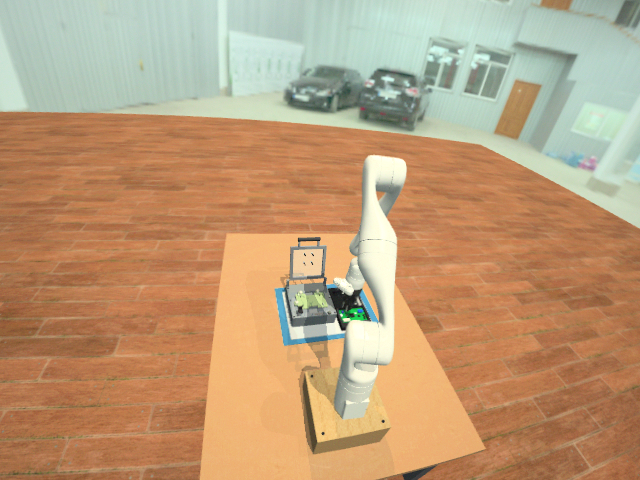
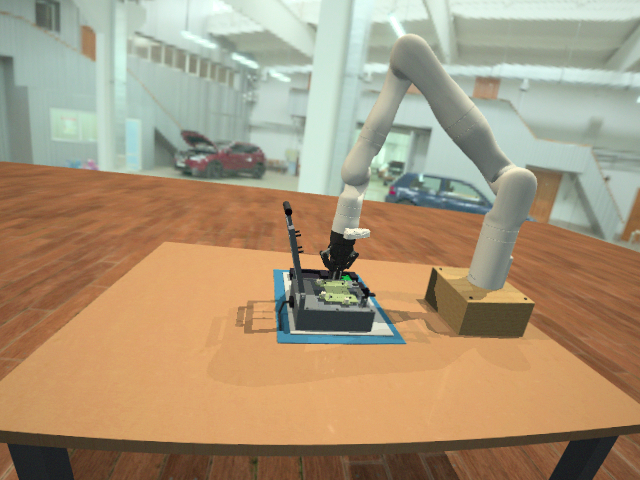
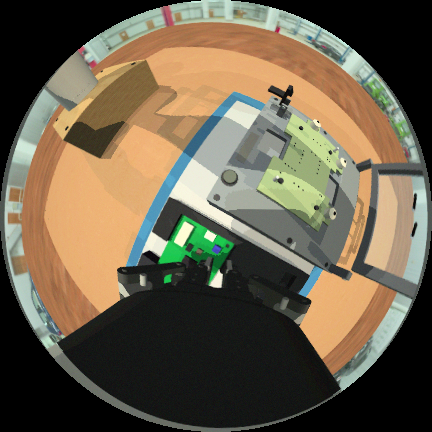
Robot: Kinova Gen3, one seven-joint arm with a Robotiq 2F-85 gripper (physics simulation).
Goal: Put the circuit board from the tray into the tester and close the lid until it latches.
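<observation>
The green circuit board lies in the black tray on the near side of the tester. The grey tester has a pale green fixture plate on top. Its lid stands open, upright at the far side. My gripper is down in the tray with its fingers shut on the board's edge.
Tester and tray stand on a white sheet with a blue border on the orange table. The arm's wooden base block stands near the tray side.
</observation>
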